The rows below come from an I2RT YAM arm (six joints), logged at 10 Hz.
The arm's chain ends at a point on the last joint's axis. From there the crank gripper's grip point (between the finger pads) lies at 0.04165 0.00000 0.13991 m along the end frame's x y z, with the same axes.
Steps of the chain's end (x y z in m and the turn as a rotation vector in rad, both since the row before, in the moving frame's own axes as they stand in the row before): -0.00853 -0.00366 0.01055 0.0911 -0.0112 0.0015; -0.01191 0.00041 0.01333 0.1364 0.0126 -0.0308; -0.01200 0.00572 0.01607 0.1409 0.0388 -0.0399; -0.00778 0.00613 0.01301 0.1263 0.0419 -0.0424; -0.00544 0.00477 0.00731 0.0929 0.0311 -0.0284; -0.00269 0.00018 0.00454 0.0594 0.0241 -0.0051; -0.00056 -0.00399 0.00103 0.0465 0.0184 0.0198; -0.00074 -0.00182 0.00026 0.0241 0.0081 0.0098; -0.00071 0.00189 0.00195 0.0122 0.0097 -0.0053; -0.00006 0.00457 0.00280 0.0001 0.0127 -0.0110; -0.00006 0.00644 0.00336 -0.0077 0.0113 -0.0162; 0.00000 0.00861 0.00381 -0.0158 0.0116 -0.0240
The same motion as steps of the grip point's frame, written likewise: -0.01009 -0.01635 0.01043 0.0911 -0.0112 0.0015; -0.01047 -0.01988 0.01141 0.1364 0.0126 -0.0308; -0.00705 -0.01557 0.01285 0.1409 0.0388 -0.0399; -0.00238 -0.01326 0.00992 0.1263 0.0419 -0.0424; -0.00132 -0.00939 0.00529 0.0929 0.0311 -0.0284; 0.00065 -0.00832 0.00324 0.0594 0.0241 -0.0051; 0.00206 -0.00963 0.00011 0.0465 0.0184 0.0198; 0.00041 -0.00477 -0.00012 0.0241 0.0081 0.0098; 0.00064 -0.00004 0.00153 0.0122 0.0097 -0.0053; 0.00171 0.00409 0.00226 0.0001 0.0127 -0.0110; 0.00152 0.00683 0.00288 -0.0077 0.0113 -0.0162; 0.00163 0.00980 0.00331 -0.0158 0.0116 -0.0240
